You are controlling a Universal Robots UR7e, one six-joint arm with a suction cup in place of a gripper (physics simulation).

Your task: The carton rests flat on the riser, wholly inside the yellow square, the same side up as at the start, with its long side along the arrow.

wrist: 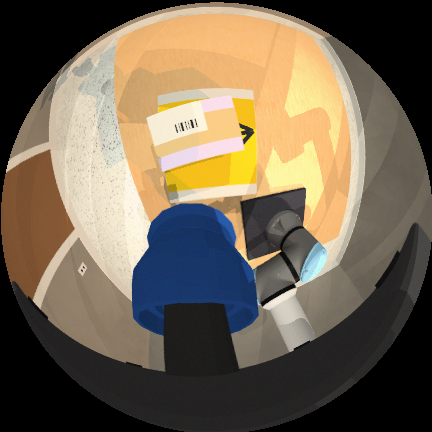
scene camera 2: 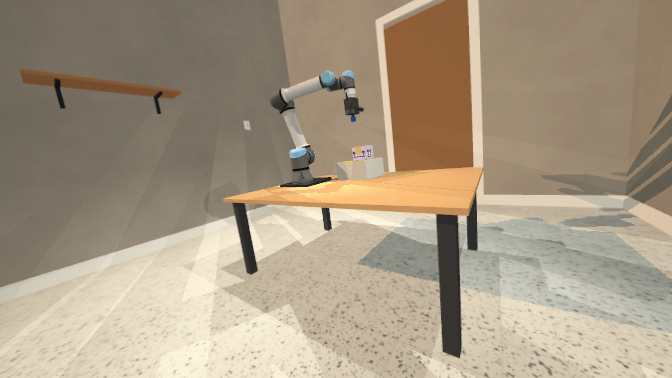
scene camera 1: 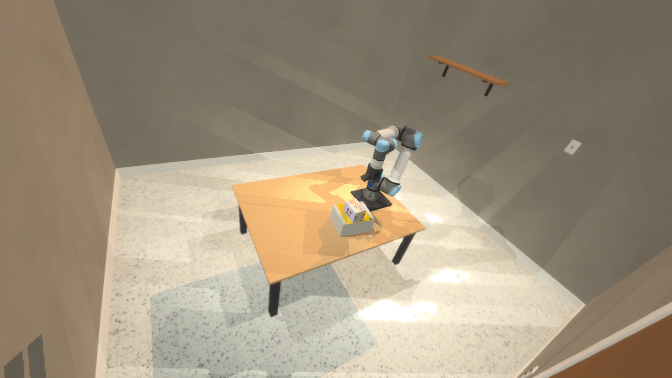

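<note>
The carton (scene camera 1: 354, 212) (scene camera 2: 362, 153) (wrist: 220, 132), lilac and tan with a white barcode label on top, lies flat on the grey-white riser (scene camera 1: 357, 228) (scene camera 2: 375, 169) (wrist: 215, 194). In the wrist view its long side is turned slightly from the black arrow (wrist: 247, 133), and its left end reaches over the left edge of the yellow square (wrist: 215, 175); the carton's height makes its footprint there hard to judge. It covers the arrow's tail. My gripper, a blue suction cup (scene camera 1: 370, 184) (scene camera 2: 353, 119) (wrist: 192, 220), is open and hangs well above the carton, touching nothing.
The riser stands on the wooden table (scene camera 1: 285, 215) (scene camera 2: 415, 192) (wrist: 200, 35), close to the arm's black base plate (scene camera 1: 382, 202) (scene camera 2: 320, 180) (wrist: 255, 240). A wall shelf (scene camera 1: 467, 70) (scene camera 2: 100, 85) hangs beyond the table.
</note>
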